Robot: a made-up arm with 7 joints. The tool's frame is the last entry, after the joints. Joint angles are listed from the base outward. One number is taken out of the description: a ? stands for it. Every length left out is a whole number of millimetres.
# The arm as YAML. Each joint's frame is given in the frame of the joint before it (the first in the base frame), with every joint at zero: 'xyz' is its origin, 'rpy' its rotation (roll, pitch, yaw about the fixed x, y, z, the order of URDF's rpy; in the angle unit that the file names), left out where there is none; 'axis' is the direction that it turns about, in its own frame. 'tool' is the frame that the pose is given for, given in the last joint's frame.
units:
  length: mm
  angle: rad
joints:
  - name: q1
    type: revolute
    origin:
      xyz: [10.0, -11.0, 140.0]
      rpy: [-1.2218, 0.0, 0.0]
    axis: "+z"
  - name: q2
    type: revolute
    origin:
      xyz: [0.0, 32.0, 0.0]
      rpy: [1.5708, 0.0, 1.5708]
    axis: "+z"
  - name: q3
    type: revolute
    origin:
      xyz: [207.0, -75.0, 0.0]
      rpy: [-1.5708, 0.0, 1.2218]
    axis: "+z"
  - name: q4
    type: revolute
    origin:
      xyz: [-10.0, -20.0, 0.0]
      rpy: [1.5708, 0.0, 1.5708]
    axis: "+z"
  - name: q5
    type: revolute
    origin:
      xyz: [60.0, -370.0, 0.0]
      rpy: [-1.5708, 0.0, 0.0]
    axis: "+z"
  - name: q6
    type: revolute
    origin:
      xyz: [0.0, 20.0, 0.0]
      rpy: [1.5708, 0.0, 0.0]
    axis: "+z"
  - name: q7
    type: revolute
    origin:
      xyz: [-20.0, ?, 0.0]
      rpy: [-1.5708, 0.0, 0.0]
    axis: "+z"
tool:
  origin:
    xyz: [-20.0, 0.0, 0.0]
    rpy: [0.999, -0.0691, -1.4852]
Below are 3 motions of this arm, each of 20 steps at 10 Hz.
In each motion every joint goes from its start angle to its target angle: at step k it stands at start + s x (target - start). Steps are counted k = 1, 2, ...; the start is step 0. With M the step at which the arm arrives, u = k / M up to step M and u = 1 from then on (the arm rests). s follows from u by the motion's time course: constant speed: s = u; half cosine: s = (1 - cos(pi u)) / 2; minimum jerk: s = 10 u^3 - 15 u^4 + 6 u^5.
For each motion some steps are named. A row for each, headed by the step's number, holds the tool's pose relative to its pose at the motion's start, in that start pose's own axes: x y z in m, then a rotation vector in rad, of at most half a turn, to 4 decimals.
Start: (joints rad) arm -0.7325 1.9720 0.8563 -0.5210 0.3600 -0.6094 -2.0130
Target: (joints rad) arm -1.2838 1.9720 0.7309 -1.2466 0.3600 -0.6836 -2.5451
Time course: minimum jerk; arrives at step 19
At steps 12, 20:
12: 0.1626 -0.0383 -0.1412 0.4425 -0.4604 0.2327
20: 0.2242 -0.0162 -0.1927 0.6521 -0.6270 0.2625

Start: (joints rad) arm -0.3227 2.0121 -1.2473 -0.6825 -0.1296 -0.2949 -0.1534
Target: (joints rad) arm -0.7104 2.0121 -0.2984 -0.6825 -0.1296 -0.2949 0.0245
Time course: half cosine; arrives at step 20
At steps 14, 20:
14: 0.2155 0.1110 -0.0465 0.1527 0.1514 1.1268
20: 0.2421 0.1725 -0.0548 0.1759 0.1801 1.4223

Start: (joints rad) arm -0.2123 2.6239 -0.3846 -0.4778 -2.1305 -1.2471 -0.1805
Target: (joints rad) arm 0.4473 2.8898 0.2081 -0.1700 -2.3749 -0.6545 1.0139
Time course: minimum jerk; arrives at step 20
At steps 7, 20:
7: -0.0112 0.0504 0.0046 0.2449 0.2743 0.0852
20: 0.0349 0.2261 0.0246 1.0482 0.6681 0.7509

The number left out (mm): -20.0
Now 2 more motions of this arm.
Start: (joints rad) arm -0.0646 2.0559 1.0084 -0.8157 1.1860 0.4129 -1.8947
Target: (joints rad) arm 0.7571 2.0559 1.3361 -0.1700 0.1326 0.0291 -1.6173
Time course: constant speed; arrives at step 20
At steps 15, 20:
15: -0.2004 0.0735 -0.0698 0.3069 -0.4864 -0.6781
20: -0.2458 0.1318 -0.0875 0.2847 -0.6648 -0.9356

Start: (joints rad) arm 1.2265 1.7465 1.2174 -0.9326 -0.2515 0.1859 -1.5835
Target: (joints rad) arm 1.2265 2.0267 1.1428 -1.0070 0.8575 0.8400 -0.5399
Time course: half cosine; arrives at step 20
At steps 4, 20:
4: 0.0206 -0.0003 -0.0082 0.0029 0.1800 0.0773
20: 0.1945 0.0250 -0.0783 -0.2306 1.8561 0.4707

